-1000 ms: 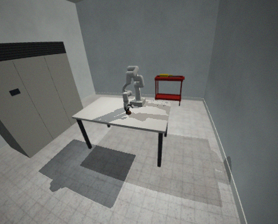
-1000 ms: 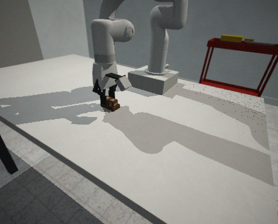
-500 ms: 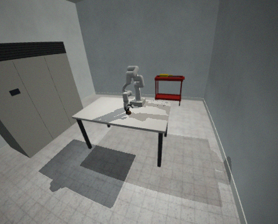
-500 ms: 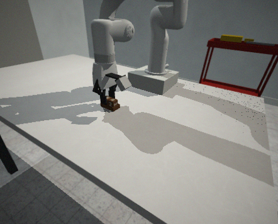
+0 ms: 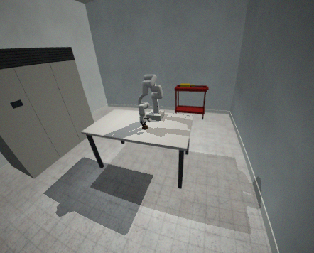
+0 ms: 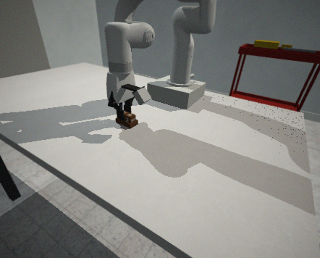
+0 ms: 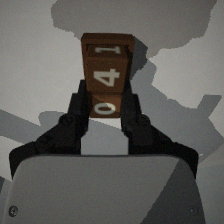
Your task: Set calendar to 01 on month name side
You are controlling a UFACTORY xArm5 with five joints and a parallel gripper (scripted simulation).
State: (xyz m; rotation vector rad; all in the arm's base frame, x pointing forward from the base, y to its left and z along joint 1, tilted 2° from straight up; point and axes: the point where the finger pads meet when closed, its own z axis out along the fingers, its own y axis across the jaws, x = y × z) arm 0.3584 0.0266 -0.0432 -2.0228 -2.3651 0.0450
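Right now the calendar tray is 3 cm below my hand and 1 cm to the left of it.
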